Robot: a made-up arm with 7 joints.
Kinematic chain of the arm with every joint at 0, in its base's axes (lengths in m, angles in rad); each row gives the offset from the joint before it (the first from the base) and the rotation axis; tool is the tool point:
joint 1: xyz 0 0 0.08 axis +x
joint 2: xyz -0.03 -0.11 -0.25 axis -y
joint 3: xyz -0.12 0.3 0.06 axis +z
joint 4: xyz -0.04 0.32 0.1 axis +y
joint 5: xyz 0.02 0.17 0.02 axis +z
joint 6: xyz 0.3 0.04 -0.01 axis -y
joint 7: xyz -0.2 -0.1 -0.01 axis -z
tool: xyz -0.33 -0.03 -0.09
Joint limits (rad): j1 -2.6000..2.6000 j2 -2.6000..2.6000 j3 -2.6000..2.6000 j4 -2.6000..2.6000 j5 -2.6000..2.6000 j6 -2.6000..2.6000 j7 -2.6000..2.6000
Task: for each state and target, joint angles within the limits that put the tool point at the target. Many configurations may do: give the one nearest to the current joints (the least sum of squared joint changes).
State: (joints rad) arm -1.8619 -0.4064 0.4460 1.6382 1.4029 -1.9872 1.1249
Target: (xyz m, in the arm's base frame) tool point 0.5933 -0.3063 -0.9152
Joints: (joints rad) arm -1.6742 -0.4902 -0.3140 1.5131 1.5674 -2.2627 0.8756
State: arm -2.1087 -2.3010 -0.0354 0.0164 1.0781 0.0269 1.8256
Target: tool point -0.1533 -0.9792 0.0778
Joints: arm -2.6000 -2.2498 -0.7666 -0.0880 0.9669 -0.0245 1.7267
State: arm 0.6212 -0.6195 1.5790 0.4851 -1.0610 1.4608 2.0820
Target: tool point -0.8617 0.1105 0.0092
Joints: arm 0.5105 -0.4611 2.0411 0.6944 -0.2266 1.4076 1.7829
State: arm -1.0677 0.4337 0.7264 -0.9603 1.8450 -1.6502 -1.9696
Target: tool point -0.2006 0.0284 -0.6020
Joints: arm -1.7133 0.3785 0.3766 -0.6386 0.8217 -1.5427 -2.0909
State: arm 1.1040 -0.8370 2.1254 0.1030 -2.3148 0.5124 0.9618
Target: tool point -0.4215 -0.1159 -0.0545
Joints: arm 1.1291 -0.9639 2.4807 0.2746 -2.1967 0.4171 0.6639
